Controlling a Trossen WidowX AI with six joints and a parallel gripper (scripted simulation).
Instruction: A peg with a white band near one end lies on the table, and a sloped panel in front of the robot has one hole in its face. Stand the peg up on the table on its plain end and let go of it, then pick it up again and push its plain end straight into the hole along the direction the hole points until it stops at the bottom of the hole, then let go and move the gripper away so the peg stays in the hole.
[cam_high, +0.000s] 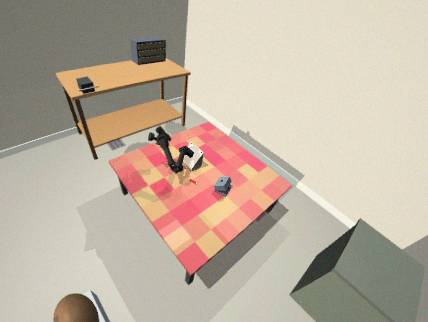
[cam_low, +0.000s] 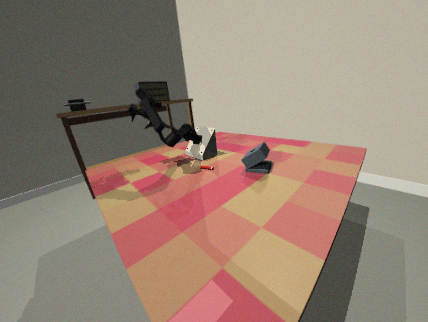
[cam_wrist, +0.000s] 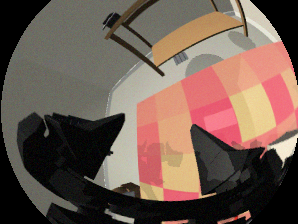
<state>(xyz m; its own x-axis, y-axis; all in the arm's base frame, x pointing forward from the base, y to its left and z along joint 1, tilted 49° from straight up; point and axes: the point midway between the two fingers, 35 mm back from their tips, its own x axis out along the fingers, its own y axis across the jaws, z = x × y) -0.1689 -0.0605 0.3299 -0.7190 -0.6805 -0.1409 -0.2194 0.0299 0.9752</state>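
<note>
Right now my gripper tip is 45 cm short of the red peg, 17 cm to the right of it and 25 cm above it. From my gripper tip the other things lie so: grey-blue sloped panel: 64 cm ahead, 33 cm to the left, 18 cm below.
</note>
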